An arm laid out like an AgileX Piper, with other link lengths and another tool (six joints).
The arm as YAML. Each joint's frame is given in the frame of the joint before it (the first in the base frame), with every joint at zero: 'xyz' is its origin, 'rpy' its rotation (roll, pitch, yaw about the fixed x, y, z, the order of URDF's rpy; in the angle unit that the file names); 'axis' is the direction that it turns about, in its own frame. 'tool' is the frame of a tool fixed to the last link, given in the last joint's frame.
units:
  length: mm
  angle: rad
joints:
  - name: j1
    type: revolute
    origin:
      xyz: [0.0, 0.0, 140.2]
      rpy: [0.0, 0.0, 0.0]
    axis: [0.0, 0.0, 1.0]
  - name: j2
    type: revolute
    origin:
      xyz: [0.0, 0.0, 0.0]
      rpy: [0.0, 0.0, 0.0]
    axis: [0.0, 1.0, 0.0]
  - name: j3
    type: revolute
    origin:
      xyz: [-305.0, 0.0, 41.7]
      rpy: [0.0, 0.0, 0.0]
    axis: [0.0, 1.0, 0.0]
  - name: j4
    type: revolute
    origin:
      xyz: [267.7, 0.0, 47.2]
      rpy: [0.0, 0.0, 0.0]
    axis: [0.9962, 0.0, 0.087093]
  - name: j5
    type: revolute
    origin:
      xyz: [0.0, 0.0, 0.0]
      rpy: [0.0, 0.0, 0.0]
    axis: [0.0, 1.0, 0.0]
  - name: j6
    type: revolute
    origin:
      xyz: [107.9, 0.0, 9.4]
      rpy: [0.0, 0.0, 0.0]
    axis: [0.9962, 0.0, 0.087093]
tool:
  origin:
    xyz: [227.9, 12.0, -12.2]
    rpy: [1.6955, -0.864, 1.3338]
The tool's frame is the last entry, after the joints.
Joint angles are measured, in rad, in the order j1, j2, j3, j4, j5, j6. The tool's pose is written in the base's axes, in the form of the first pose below.
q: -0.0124 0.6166 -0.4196 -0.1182 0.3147 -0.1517
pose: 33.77 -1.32 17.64 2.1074 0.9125 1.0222
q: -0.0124 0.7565 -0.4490 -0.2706 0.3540 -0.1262
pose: 33.91 -3.59 13.75 2.0956 1.0281 0.7960
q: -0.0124 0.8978 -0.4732 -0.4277 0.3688 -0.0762
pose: 34.14 -5.83 10.46 2.0687 1.1238 0.6035
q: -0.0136 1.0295 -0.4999 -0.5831 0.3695 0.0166
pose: 34.71 -7.71 8.03 2.0511 1.1770 0.4644
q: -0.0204 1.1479 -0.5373 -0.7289 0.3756 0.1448
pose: 35.56 -9.52 6.39 2.0564 1.1779 0.3652
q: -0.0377 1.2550 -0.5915 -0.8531 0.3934 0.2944
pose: 36.75 -11.57 5.52 2.0896 1.1183 0.2970
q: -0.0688 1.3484 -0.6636 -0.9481 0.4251 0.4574
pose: 38.19 -14.14 5.47 2.1485 0.9874 0.2572
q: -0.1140 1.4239 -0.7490 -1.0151 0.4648 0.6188
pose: 39.74 -17.32 6.34 2.2120 0.7970 0.2465
